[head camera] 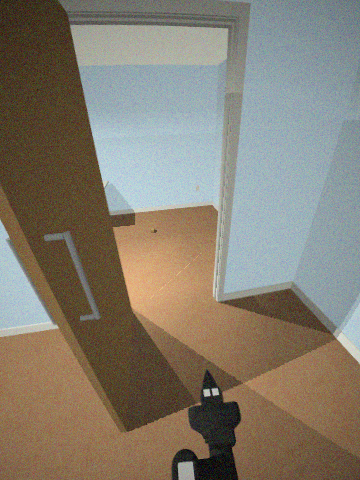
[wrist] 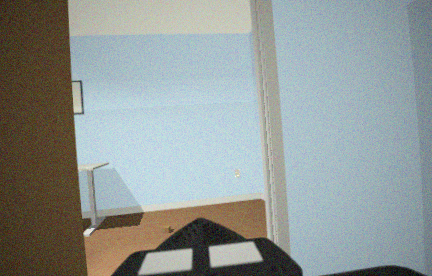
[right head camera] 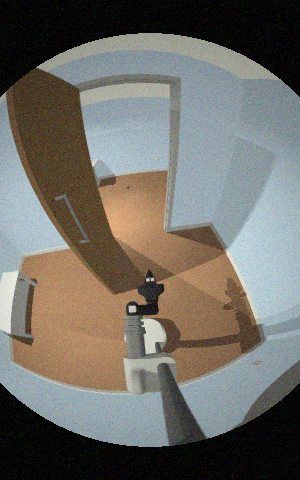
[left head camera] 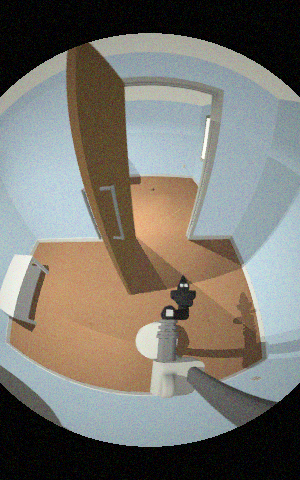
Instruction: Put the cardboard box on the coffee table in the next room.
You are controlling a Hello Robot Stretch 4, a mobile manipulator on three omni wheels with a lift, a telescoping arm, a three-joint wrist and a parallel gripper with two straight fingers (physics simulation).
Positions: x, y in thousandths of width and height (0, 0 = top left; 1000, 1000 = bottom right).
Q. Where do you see a brown door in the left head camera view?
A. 318, 195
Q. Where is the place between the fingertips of the gripper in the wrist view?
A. At 466, 861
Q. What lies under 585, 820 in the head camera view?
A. The gripper.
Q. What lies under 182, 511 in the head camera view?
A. A brown door.
